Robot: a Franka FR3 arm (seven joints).
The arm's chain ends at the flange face. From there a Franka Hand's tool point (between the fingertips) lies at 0.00 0.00 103.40 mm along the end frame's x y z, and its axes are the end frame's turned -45 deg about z.
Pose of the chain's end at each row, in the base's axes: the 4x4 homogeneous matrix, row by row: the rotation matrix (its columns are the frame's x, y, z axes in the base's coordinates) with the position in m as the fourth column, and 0 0 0 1 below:
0.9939, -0.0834, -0.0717, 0.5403; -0.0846, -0.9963, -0.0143, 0.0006; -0.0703, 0.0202, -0.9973, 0.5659; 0, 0, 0, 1
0.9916, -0.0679, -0.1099, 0.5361; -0.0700, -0.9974, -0.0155, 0.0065; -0.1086, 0.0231, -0.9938, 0.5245; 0, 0, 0, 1
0.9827, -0.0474, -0.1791, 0.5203; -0.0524, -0.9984, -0.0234, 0.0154; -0.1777, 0.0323, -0.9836, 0.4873; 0, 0, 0, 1
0.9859, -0.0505, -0.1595, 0.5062; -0.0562, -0.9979, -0.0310, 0.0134; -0.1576, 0.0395, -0.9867, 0.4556; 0, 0, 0, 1
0.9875, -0.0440, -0.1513, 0.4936; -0.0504, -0.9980, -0.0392, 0.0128; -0.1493, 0.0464, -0.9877, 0.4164; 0, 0, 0, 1
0.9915, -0.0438, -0.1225, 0.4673; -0.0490, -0.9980, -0.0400, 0.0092; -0.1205, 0.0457, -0.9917, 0.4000; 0, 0, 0, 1
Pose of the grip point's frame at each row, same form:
0.7618, 0.6438, -0.0717, 0.5329; 0.6447, -0.7643, -0.0143, -0.0009; -0.0640, -0.0354, -0.9973, 0.4628; 0, 0, 0, 1
0.7492, 0.6532, -0.1099, 0.5247; 0.6558, -0.7548, -0.0155, 0.0049; -0.0931, -0.0605, -0.9938, 0.4217; 0, 0, 0, 1
0.7284, 0.6614, -0.1791, 0.5018; 0.6689, -0.7430, -0.0234, 0.0130; -0.1485, -0.1028, -0.9836, 0.3856; 0, 0, 0, 1
0.7328, 0.6614, -0.1595, 0.4897; 0.6659, -0.7454, -0.0310, 0.0102; -0.1394, -0.0835, -0.9867, 0.3536; 0, 0, 0, 1
0.7294, 0.6672, -0.1513, 0.4780; 0.6701, -0.7413, -0.0392, 0.0087; -0.1384, -0.0728, -0.9877, 0.3143; 0, 0, 0, 1
0.7321, 0.6701, -0.1225, 0.4546; 0.6710, -0.7403, -0.0400, 0.0051; -0.1175, -0.0529, -0.9917, 0.2975; 0, 0, 0, 1

